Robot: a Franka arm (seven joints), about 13 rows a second.
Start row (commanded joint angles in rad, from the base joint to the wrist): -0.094 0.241 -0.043 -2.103 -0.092 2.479 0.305
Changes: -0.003 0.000 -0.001 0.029 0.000 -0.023 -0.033; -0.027 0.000 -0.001 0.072 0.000 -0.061 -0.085; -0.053 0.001 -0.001 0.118 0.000 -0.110 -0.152; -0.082 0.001 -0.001 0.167 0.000 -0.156 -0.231; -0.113 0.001 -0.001 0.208 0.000 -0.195 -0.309; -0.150 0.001 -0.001 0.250 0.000 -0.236 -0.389; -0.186 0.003 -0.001 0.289 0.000 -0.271 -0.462; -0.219 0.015 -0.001 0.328 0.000 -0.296 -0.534; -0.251 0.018 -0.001 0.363 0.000 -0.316 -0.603; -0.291 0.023 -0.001 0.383 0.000 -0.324 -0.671; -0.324 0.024 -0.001 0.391 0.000 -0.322 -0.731; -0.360 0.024 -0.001 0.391 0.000 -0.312 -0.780; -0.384 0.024 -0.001 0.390 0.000 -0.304 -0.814; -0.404 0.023 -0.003 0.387 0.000 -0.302 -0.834; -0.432 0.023 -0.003 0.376 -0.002 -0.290 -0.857
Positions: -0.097 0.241 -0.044 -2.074 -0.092 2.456 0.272; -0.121 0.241 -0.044 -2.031 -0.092 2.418 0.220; -0.147 0.242 -0.044 -1.985 -0.092 2.369 0.153; -0.176 0.242 -0.044 -1.936 -0.092 2.323 0.074; -0.207 0.242 -0.044 -1.895 -0.092 2.284 -0.004; -0.244 0.242 -0.044 -1.853 -0.092 2.243 -0.084; -0.280 0.244 -0.044 -1.814 -0.092 2.208 -0.157; -0.313 0.256 -0.044 -1.775 -0.092 2.183 -0.229; -0.345 0.259 -0.044 -1.740 -0.092 2.163 -0.298; -0.385 0.264 -0.044 -1.720 -0.092 2.155 -0.366; -0.418 0.265 -0.044 -1.712 -0.092 2.157 -0.426; -0.454 0.265 -0.044 -1.712 -0.092 2.167 -0.475; -0.478 0.265 -0.044 -1.713 -0.092 2.175 -0.509; -0.498 0.264 -0.046 -1.716 -0.092 2.177 -0.529; -0.526 0.264 -0.046 -1.727 -0.094 2.189 -0.552
